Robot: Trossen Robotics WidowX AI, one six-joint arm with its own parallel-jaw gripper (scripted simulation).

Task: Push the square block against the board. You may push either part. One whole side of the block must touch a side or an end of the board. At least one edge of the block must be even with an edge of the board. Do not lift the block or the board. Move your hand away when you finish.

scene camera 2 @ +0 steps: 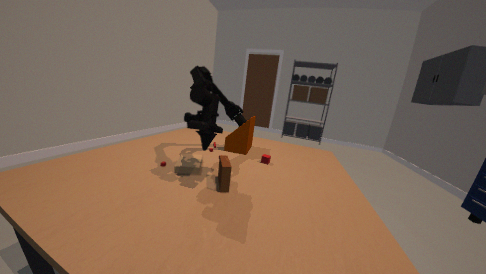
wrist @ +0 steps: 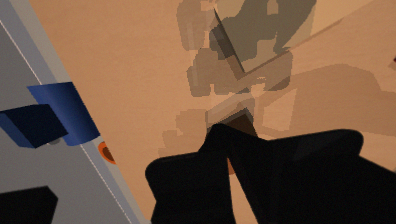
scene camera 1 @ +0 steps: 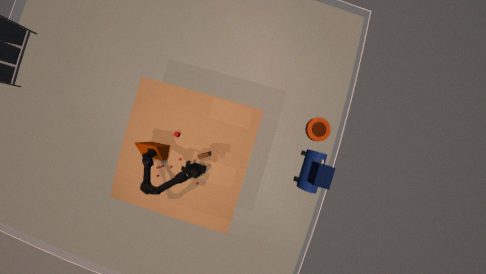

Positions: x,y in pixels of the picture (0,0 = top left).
Labels:
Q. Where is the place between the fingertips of my gripper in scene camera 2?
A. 204,150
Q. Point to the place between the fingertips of my gripper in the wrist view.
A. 217,127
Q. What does my gripper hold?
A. Nothing.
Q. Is my gripper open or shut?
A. Shut.

